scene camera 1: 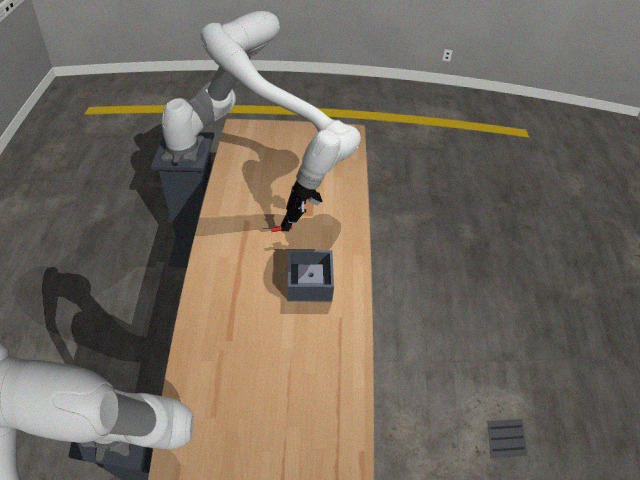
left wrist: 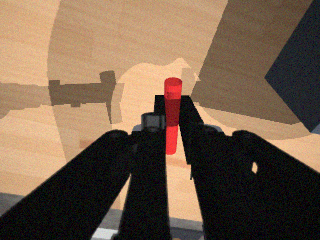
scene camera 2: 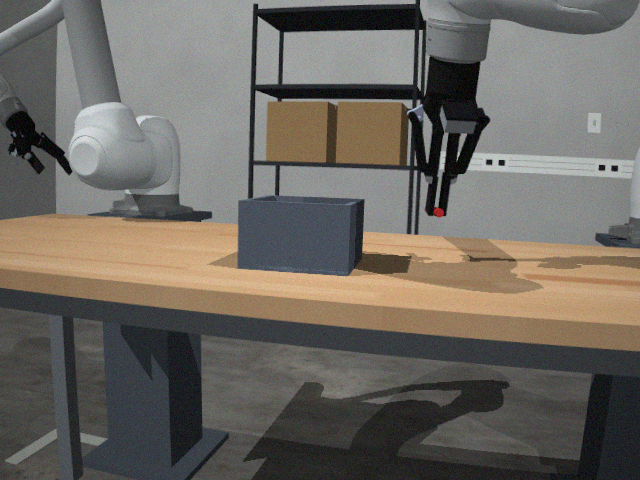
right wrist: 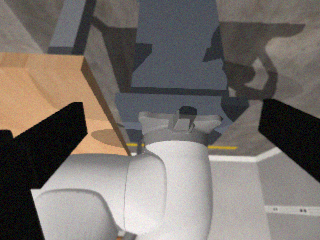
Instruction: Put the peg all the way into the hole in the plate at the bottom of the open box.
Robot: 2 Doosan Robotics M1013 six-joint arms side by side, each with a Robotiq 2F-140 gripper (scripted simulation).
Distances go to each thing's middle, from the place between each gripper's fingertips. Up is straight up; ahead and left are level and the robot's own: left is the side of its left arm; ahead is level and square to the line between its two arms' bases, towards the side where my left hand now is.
Now: left hand 3 cm above the red peg (left wrist: 172, 86), 2 cm past it and 1 cm to the left of it. Also, from my left hand: grey box (scene camera 1: 297, 292) 19 cm to the right, 10 cm ahead, 9 cm below.
Now: the grey box 61 cm ahead of my right hand (scene camera 2: 56, 171), 95 cm to the left of it and 9 cm below it. From my right hand the other things lie so: red peg (50 cm ahead, 114 cm to the left, 4 cm below).
